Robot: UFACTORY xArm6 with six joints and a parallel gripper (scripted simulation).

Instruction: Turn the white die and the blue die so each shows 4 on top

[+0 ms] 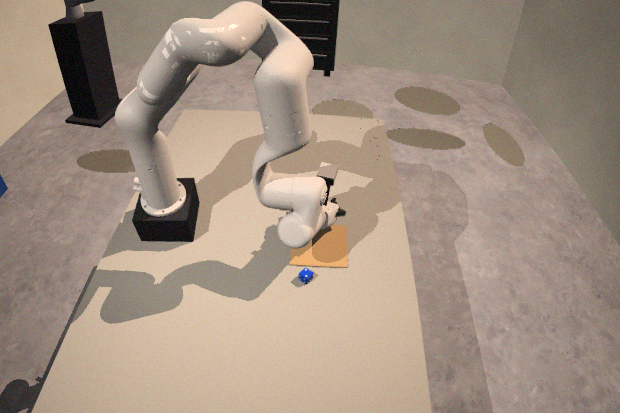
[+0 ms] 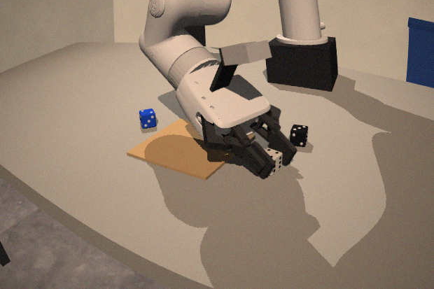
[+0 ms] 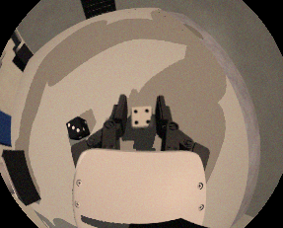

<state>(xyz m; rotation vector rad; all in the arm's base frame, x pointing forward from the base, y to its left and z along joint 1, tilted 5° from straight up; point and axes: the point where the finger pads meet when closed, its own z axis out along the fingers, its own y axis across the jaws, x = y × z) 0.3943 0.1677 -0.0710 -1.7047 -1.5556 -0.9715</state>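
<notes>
Right now the white die is 1 cm below my hand. Round my hand: blue die (25 cm to the right, 1 cm below); then orange mat (1 cm ahead, 13 cm to the right, 2 cm below); then black die (9 cm behind, 1 cm to the right, 1 cm below).
</notes>
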